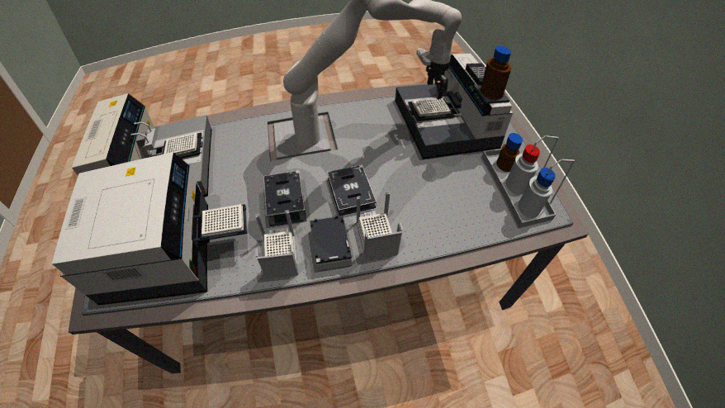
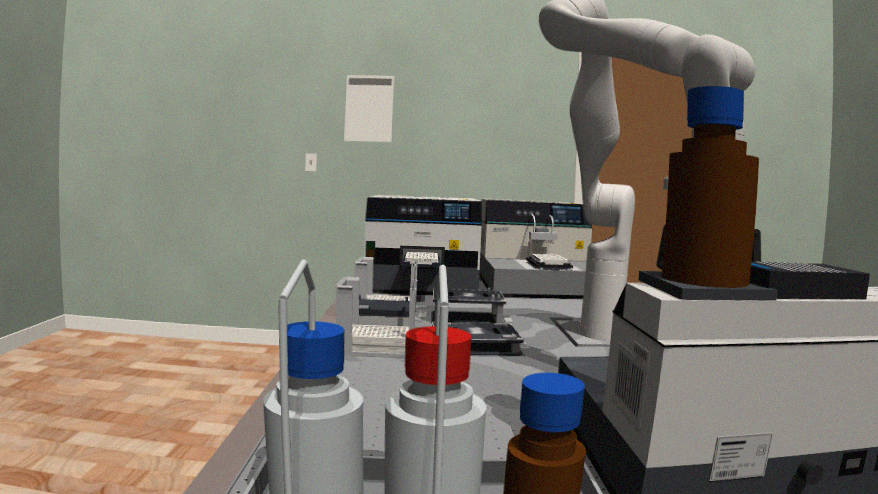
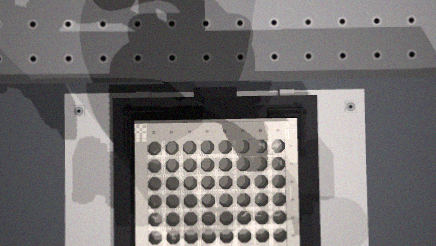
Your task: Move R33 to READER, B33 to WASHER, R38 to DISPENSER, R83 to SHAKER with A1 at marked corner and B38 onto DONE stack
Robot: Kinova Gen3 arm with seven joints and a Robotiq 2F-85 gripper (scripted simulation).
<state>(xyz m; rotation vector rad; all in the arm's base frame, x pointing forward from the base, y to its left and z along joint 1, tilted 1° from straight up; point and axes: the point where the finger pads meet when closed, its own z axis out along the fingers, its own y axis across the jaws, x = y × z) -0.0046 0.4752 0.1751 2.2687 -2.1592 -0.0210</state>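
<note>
My hand is 90 mm above the dispenser nest. Round my hand: recovery nest N6: 350 mm to the right, 290 mm ahead, 150 mm below; then bottle tray: 360 mm ahead, 240 mm to the left, 170 mm below; then brown bottle: 180 mm to the left, 120 mm above, 100 mm ahead.
</note>
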